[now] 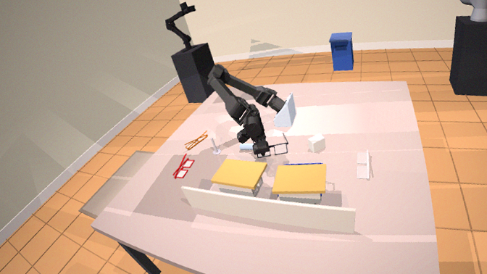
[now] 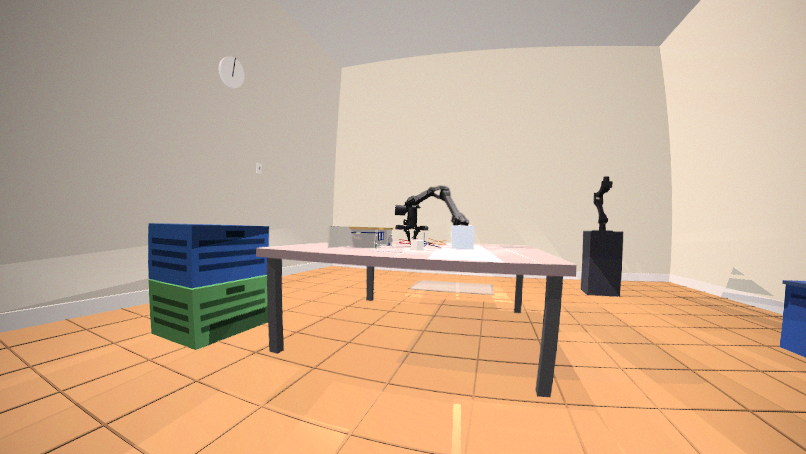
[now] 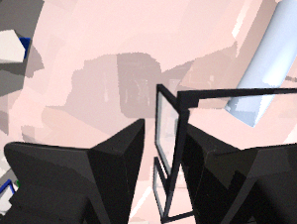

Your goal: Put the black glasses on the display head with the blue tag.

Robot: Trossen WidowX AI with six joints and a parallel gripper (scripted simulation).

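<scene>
The pale blue cylinder is 90 mm to the right of my gripper tip, 50 mm behind it and 10 mm below it. Also, from my gripper tip: round stand: 250 mm to the right; white cube: 210 mm to the left, 100 mm behind; low white wall: 300 mm ahead, 130 mm to the left, 30 mm above.
</scene>
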